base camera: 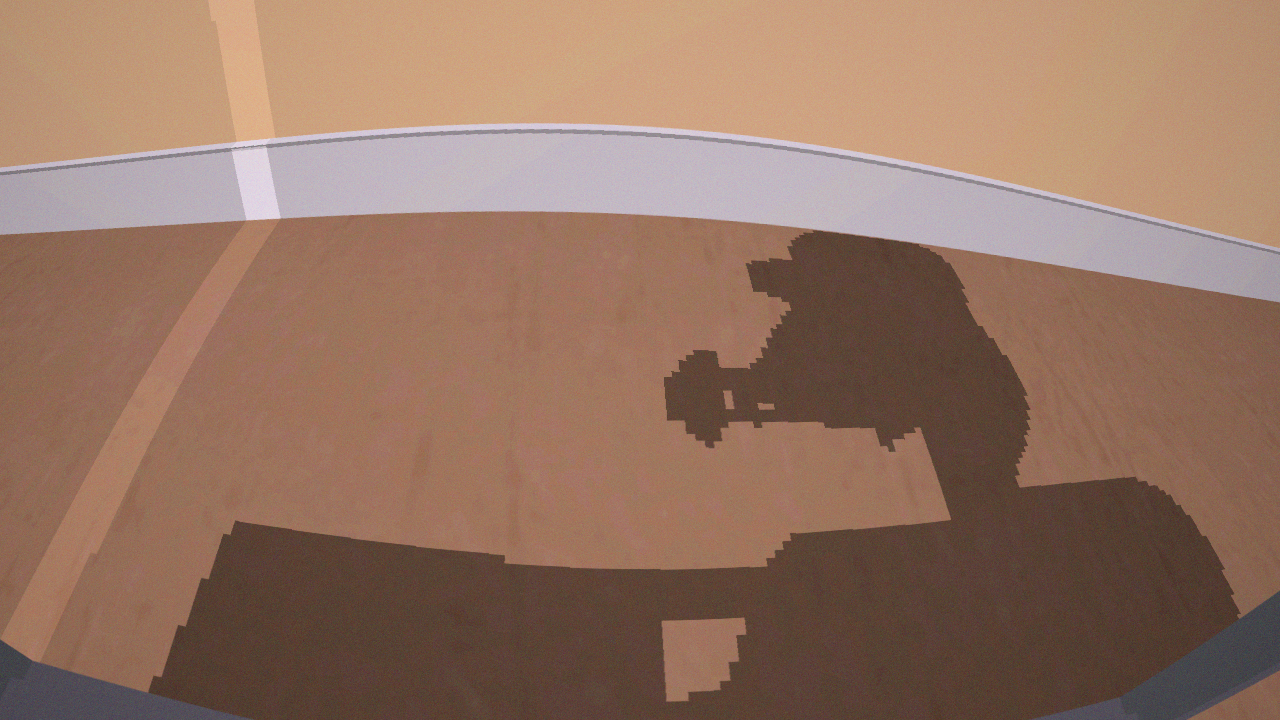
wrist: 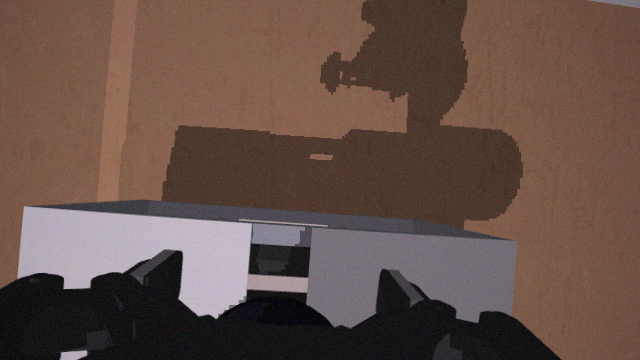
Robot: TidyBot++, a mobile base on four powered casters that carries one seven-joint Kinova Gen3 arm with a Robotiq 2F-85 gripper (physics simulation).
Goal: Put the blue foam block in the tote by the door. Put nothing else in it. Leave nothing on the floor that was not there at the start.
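Places are measured from the arm's base along level axes (x down, y left, z ahead), in centimetres.
Where they show: gripper, fingertip midpoint: (wrist: pixel 281 282).
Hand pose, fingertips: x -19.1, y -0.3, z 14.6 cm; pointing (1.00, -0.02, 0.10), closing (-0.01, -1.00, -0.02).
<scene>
After its pixels a point has its place.
The blue foam block does not show in the base camera view or the wrist view. The tote by the door does not show in either view. My gripper (wrist: pixel 281 282) @(x -19.1, y -0.3, z 14.6 cm) is open, with its two dark fingertips wide apart at the bottom of the wrist view and no object between them. Behind the fingers is the robot's own pale base body (wrist: pixel 415 260) @(x 1.4, y -13.9, z 12.5 cm). The gripper itself does not show in the base camera view.
A tan wall (base camera: pixel 626 62) @(x 24.2, y -1.4, z 68.3 cm) with a pale baseboard (base camera: pixel 537 170) @(x 35.1, y 5.8, z 66.8 cm) crosses ahead in the base camera view. The brown floor (base camera: pixel 358 385) @(x 39.6, y 16.6, z 43.0 cm) (wrist: pixel 225 75) @(x 39.6, y 14.3, z 41.1 cm) carries the robot's dark shadow and a narrow strip of light at the left. A corner of something pale shows at the wrist view's top right.
</scene>
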